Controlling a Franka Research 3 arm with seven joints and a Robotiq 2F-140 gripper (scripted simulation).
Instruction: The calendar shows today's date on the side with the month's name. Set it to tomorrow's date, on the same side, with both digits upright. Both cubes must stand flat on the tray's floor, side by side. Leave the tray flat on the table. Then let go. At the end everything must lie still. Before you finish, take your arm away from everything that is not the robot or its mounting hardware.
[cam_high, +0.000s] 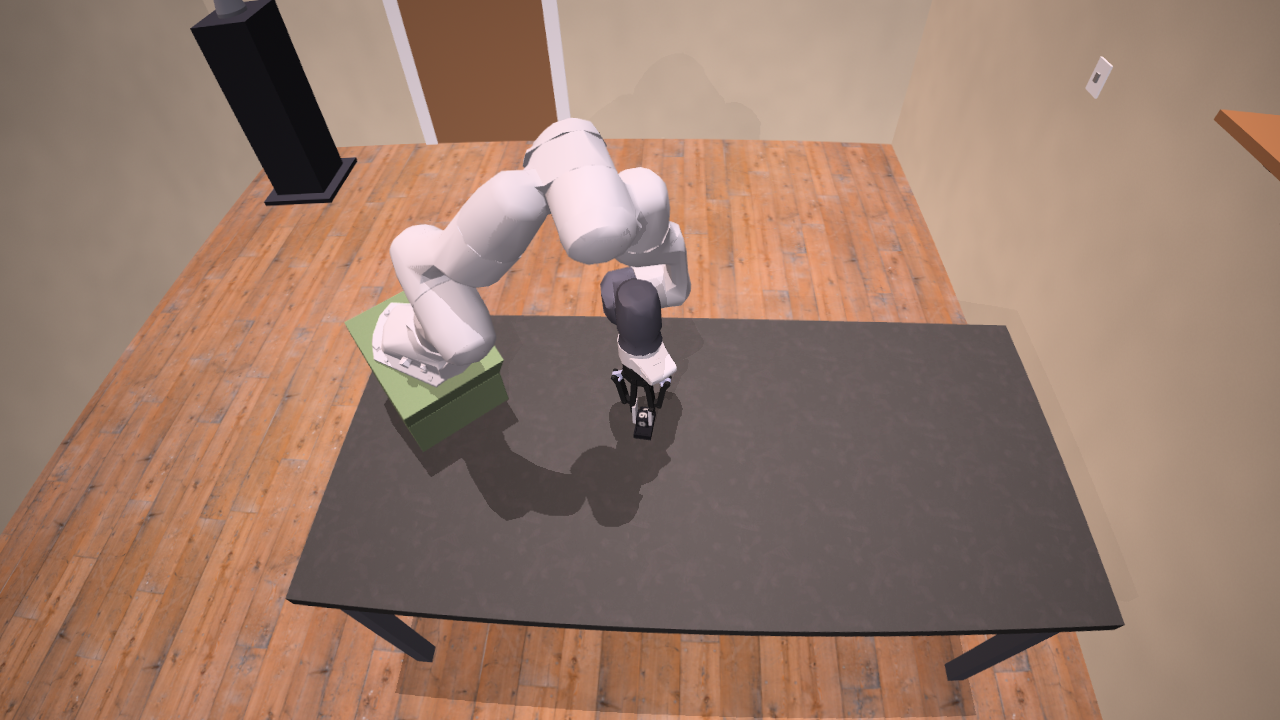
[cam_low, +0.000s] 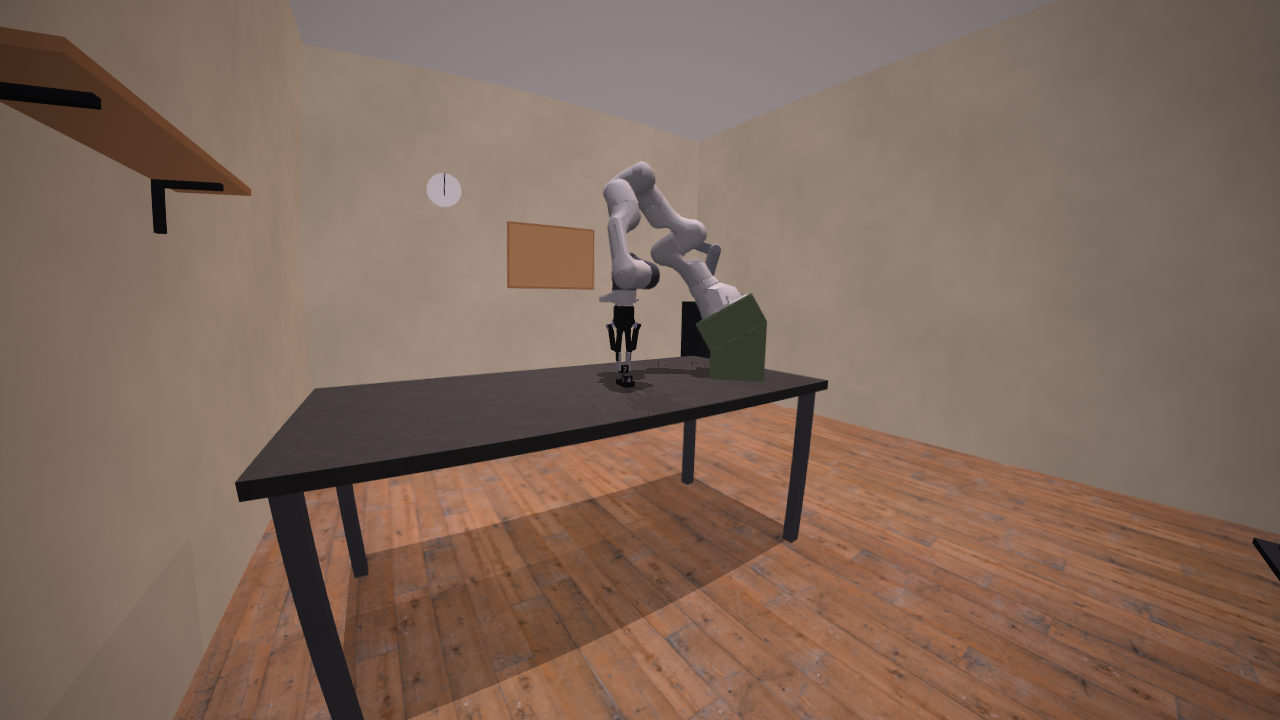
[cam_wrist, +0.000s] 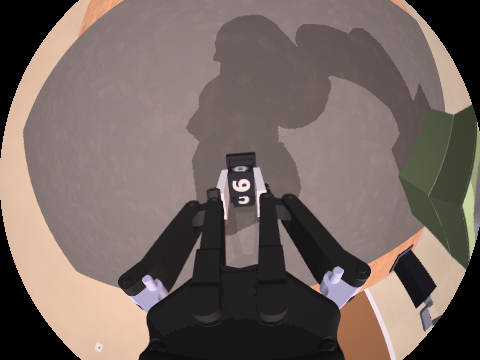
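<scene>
My hand is 80 mm above the black tray and 20 mm to the right of it. Round my hand: dark date cube: 30 mm below.
</scene>
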